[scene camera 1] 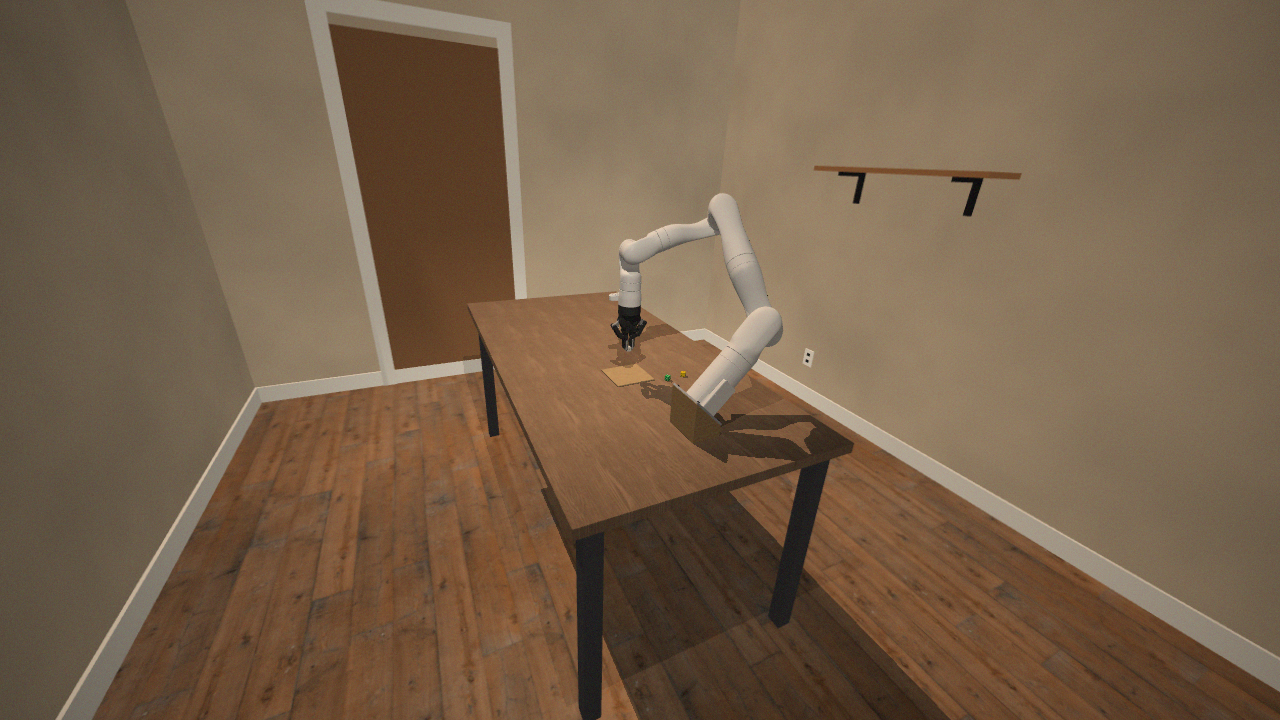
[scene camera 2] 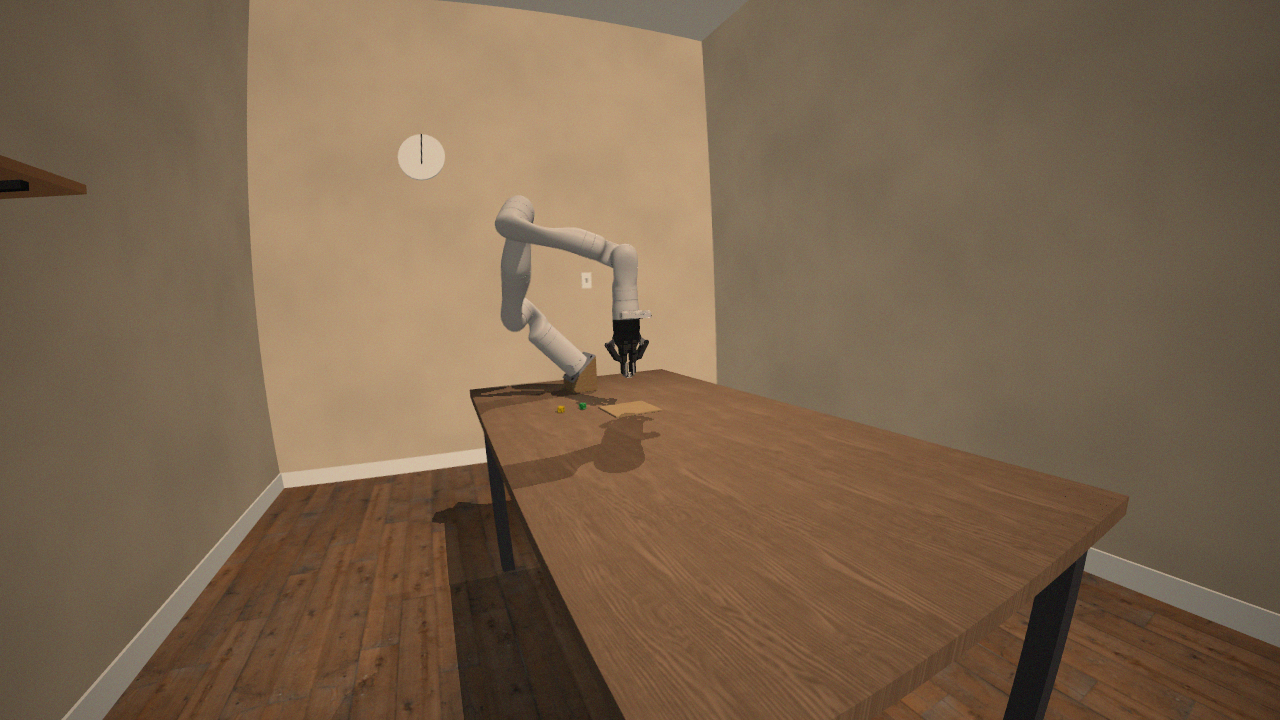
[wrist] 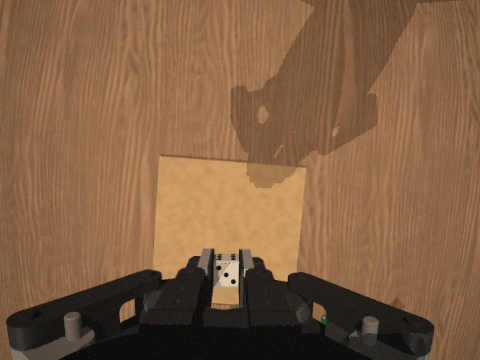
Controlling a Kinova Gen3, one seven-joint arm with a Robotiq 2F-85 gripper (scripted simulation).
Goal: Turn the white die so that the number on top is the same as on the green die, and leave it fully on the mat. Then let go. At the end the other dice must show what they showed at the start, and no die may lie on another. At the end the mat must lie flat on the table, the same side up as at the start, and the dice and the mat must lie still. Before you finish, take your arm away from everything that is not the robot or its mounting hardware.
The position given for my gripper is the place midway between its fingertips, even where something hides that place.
I see my gripper (scene camera 2: 628, 375) and a tan mat (scene camera 1: 630, 374).
The tan mat shows as well in the wrist view (wrist: 228, 206). My gripper is seen too in scene camera 1 (scene camera 1: 628, 349) and in the wrist view (wrist: 226, 264).
